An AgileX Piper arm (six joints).
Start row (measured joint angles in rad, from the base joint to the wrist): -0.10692, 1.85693, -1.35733, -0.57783, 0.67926, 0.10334
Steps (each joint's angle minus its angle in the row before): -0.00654, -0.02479, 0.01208, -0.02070, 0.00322, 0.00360; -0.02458, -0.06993, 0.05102, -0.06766, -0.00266, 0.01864; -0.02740, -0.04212, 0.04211, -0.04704, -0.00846, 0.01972; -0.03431, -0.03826, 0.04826, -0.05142, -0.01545, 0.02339; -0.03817, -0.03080, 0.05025, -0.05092, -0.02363, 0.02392; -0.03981, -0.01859, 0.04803, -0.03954, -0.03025, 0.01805; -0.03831, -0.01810, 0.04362, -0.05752, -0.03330, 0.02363; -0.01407, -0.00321, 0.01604, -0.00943, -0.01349, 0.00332; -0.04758, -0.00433, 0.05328, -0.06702, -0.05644, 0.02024; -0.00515, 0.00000, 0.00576, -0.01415, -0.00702, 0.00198; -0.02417, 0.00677, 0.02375, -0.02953, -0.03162, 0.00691; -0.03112, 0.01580, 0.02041, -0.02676, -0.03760, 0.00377; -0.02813, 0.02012, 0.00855, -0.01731, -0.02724, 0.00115; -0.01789, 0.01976, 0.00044, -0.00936, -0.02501, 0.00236; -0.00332, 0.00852, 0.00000, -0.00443, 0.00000, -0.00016; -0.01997, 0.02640, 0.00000, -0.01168, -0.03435, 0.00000; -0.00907, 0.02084, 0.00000, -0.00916, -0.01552, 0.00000; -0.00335, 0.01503, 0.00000, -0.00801, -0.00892, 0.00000; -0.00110, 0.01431, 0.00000, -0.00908, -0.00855, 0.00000; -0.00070, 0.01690, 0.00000, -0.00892, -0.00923, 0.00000
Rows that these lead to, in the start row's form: -0.11346, 1.83214, -1.34525, -0.59853, 0.68248, 0.10694; -0.13804, 1.76221, -1.29423, -0.66619, 0.67982, 0.12558; -0.16544, 1.72009, -1.25212, -0.71323, 0.67136, 0.14530; -0.19975, 1.68183, -1.20386, -0.76465, 0.65591, 0.16869; -0.23792, 1.65103, -1.15361, -0.81557, 0.63228, 0.19261; -0.27773, 1.63244, -1.10558, -0.85511, 0.60203, 0.21066; -0.31604, 1.61434, -1.06196, -0.91263, 0.56873, 0.23429; -0.33011, 1.61113, -1.04592, -0.92206, 0.55524, 0.23761; -0.37769, 1.60680, -0.99264, -0.98908, 0.49880, 0.25785; -0.38284, 1.60680, -0.98688, -1.00323, 0.49178, 0.25983; -0.40701, 1.61357, -0.96313, -1.03276, 0.46016, 0.26674; -0.43813, 1.62937, -0.94272, -1.05952, 0.42256, 0.27051; -0.46626, 1.64949, -0.93417, -1.07683, 0.39532, 0.27166; -0.48415, 1.66925, -0.93373, -1.08619, 0.37031, 0.27402; -0.48747, 1.67777, -0.93373, -1.09062, 0.37031, 0.27386; -0.50744, 1.70417, -0.93373, -1.10230, 0.33596, 0.27386; -0.51651, 1.72501, -0.93373, -1.11146, 0.32044, 0.27386; -0.51986, 1.74004, -0.93373, -1.11947, 0.31152, 0.27386; -0.52096, 1.75435, -0.93373, -1.12855, 0.30297, 0.27386; -0.52166, 1.77125, -0.93373, -1.13747, 0.29374, 0.27386
